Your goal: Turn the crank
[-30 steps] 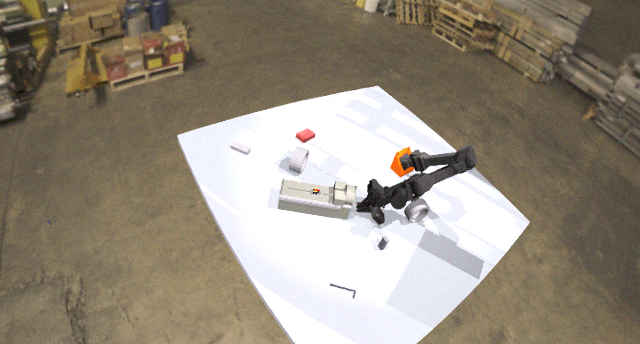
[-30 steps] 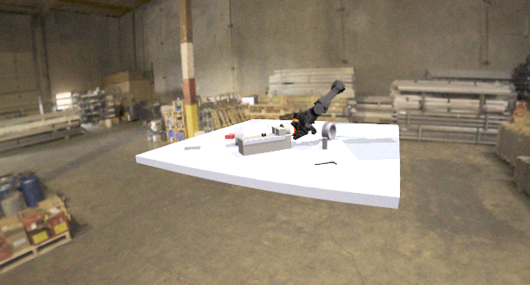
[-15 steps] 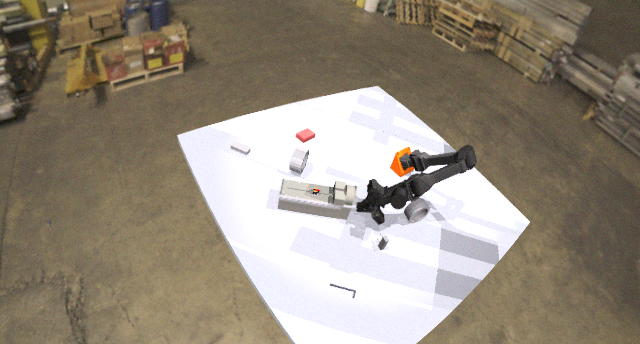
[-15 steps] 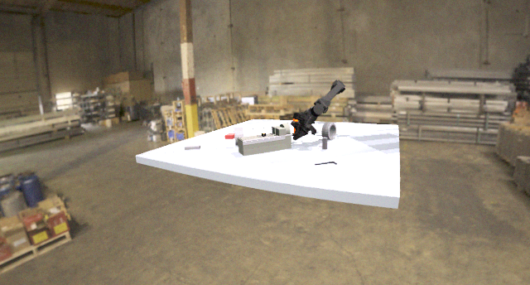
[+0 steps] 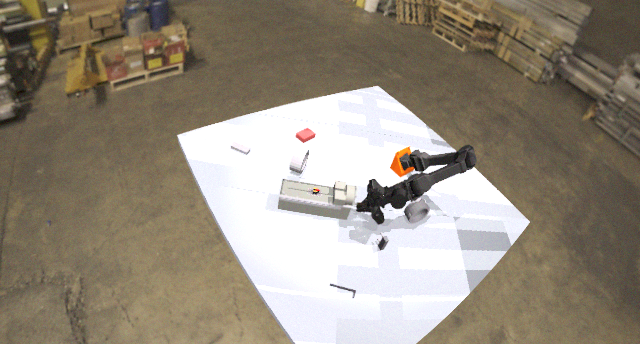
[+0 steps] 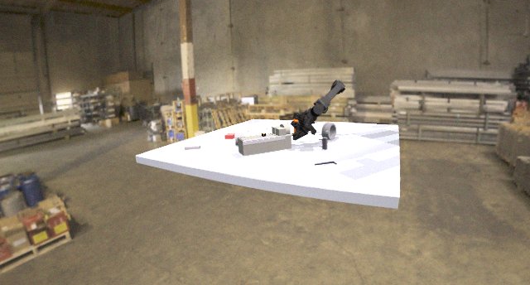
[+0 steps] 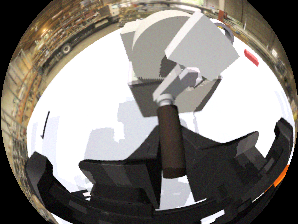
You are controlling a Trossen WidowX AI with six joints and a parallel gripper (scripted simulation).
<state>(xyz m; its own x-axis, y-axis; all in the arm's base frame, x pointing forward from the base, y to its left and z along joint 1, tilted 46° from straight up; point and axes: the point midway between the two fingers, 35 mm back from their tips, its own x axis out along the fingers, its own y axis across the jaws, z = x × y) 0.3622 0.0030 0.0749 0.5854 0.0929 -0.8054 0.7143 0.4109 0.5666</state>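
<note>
The dark crank handle is 10 mm behind my gripper tip, 10 mm to the left of it and 30 mm above it. Round my gripper tip: hex key (260 mm ahead, 220 mm to the left, 30 mm below); then red pointer (90 mm ahead, 130 mm to the right, 50 mm above); then small clip (30 mm ahead, 160 mm to the left, 10 mm below).
</note>
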